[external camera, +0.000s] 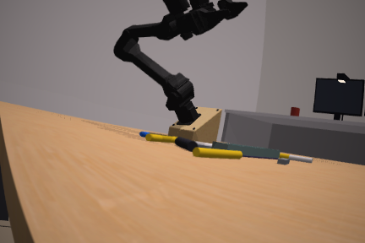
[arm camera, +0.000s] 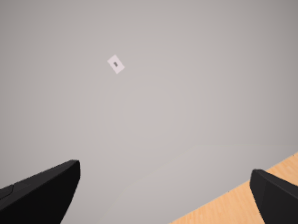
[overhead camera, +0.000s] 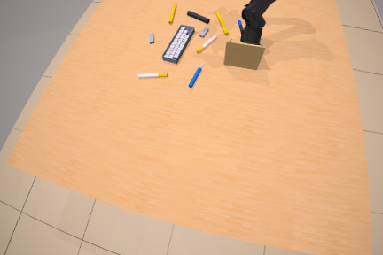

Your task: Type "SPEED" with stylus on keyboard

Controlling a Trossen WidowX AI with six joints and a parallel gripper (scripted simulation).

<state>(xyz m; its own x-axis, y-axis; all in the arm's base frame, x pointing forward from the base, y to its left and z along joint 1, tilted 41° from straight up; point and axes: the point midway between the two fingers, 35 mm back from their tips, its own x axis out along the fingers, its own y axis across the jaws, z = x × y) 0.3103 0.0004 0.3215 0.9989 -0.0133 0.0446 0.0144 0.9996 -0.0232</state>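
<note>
The stylus is 35 cm below my gripper tip, 31 cm to the left of it and 13 cm behind it. The rest, counted from my gripper tip: dark cylinder 34 cm below, 9 cm behind, 1 cm to the right; then grey block 35 cm below, 13 cm behind, 9 cm to the left.
</note>
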